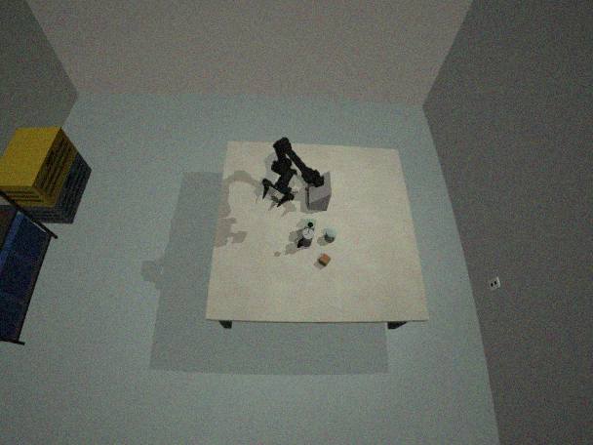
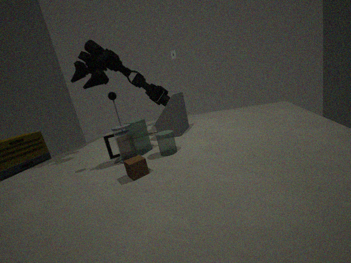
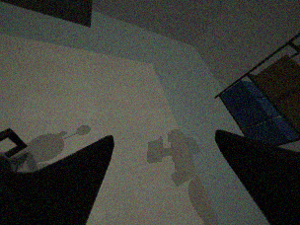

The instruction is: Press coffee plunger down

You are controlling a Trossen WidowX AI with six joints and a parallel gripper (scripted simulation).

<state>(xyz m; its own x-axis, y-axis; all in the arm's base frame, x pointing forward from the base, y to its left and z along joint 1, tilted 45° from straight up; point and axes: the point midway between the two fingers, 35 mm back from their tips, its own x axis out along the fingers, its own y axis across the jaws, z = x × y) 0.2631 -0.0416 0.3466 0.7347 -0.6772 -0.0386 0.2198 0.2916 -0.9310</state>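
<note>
Right now my gripper tip is 80 mm short of the glass coffee press, 220 mm to the right of it and 210 mm above it. Round my gripper tip: orange-brown cube 180 mm ahead, 340 mm to the left, 300 mm below; then pale green box 240 mm to the left, 260 mm below.
</note>
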